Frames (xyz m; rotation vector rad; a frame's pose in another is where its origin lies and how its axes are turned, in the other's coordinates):
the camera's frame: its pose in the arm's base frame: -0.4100 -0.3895 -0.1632 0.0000 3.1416 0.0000
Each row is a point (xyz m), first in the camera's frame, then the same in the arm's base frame.
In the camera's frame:
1: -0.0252 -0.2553 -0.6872
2: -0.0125 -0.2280 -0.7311
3: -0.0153 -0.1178 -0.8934
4: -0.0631 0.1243 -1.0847
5: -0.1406 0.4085 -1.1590
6: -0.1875 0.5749 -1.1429
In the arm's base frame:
1: -0.3848 -0.6448 0.5240
2: -0.3975 -0.6175 0.5679
3: -0.3947 -0.5073 0.7302
4: -0.3469 -0.2652 0.9215
5: -0.2694 0.0190 0.9958
6: -0.2225 0.1854 0.9797

